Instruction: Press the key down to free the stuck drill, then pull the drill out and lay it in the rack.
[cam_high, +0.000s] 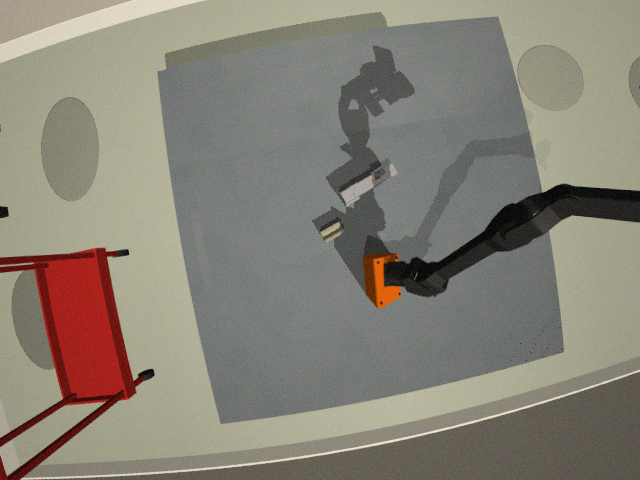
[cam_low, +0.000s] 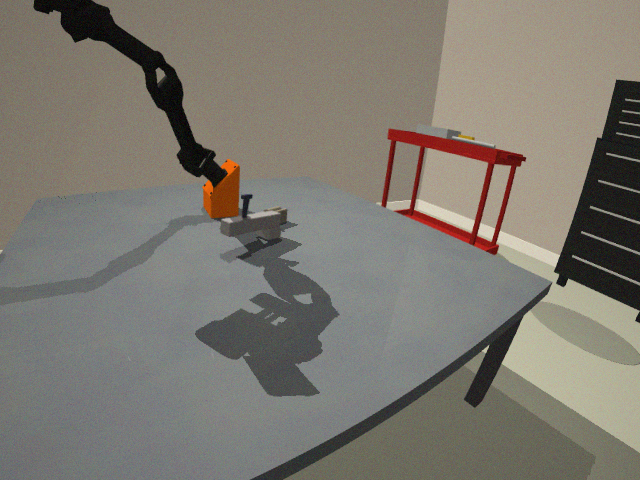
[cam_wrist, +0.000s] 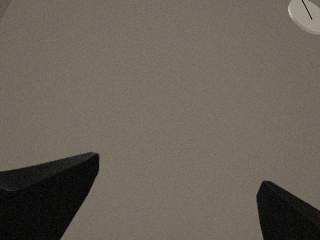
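The dark key lies 360 mm ahead of my gripper tip, 470 mm to the left of it and 550 mm below it. Round my gripper tip: light grey block 340 mm ahead, 500 mm to the left, 610 mm below; then beige rack 200 mm ahead, 610 mm to the left, 640 mm below; then drill 330 mm ahead, 520 mm to the left, 600 mm below.
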